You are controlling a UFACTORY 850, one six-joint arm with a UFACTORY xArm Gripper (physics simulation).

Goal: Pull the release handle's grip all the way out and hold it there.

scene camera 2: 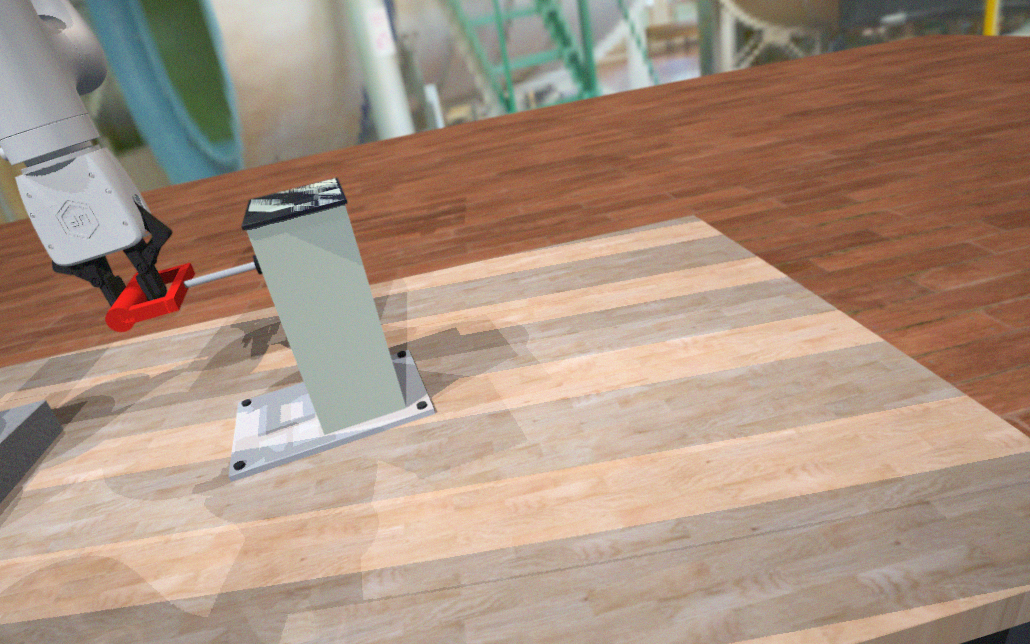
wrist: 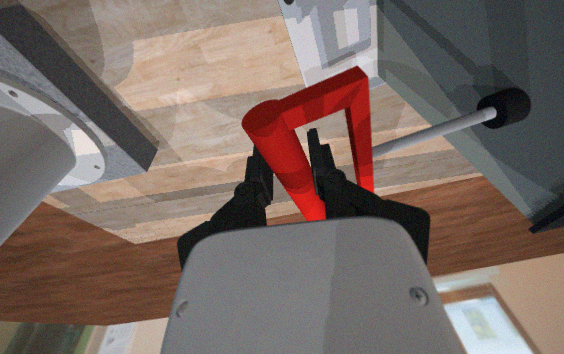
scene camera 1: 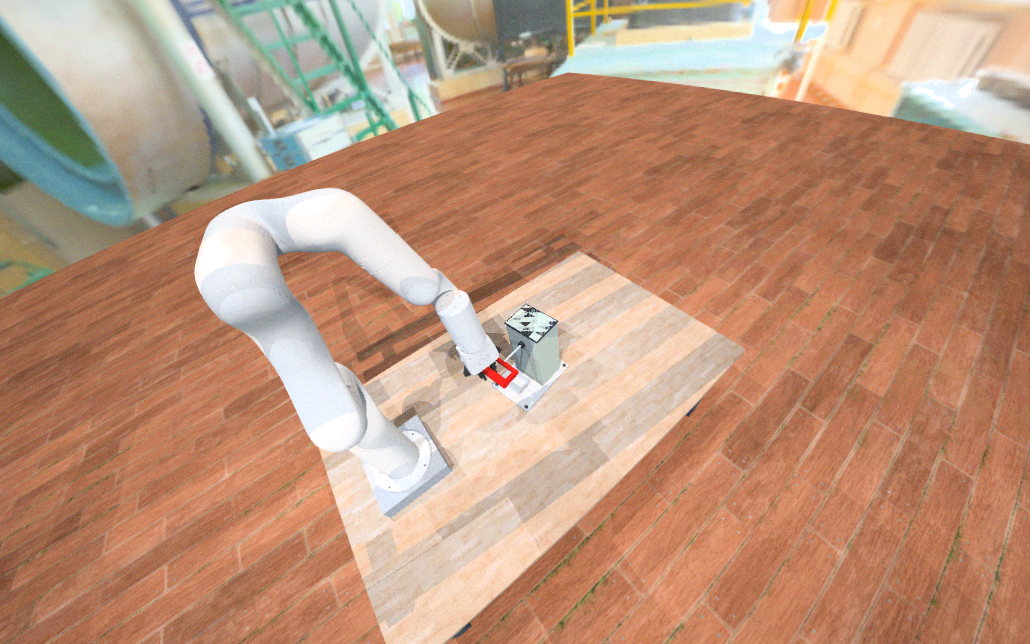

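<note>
The release handle's red grip [scene camera 1: 505, 382] [scene camera 2: 121, 315] [wrist: 285, 145] is a round bar on a rectangular red frame. A thin grey rod [scene camera 1: 515, 353] [scene camera 2: 221, 274] [wrist: 435, 132] joins the frame to the pale green housing [scene camera 1: 545, 358] [scene camera 2: 326, 326] [wrist: 500, 55]. A long stretch of rod shows outside the black collar [wrist: 515, 107]. My gripper [scene camera 1: 486, 371] [scene camera 2: 134, 297] [wrist: 288, 147] is shut on the round bar, one black finger inside the frame's opening and one outside. The part of the bar nearest my gripper body is hidden in the wrist view.
The housing stands upright on a light base plate [scene camera 1: 527, 399] [scene camera 2: 265, 449] [wrist: 300, 40] bolted to the wooden table [scene camera 1: 607, 425] [scene camera 2: 607, 493] [wrist: 215, 60]. My arm's grey base block [scene camera 1: 416, 492] [scene camera 2: 22, 448] [wrist: 100, 100] stands on the table on the grip's side of the housing.
</note>
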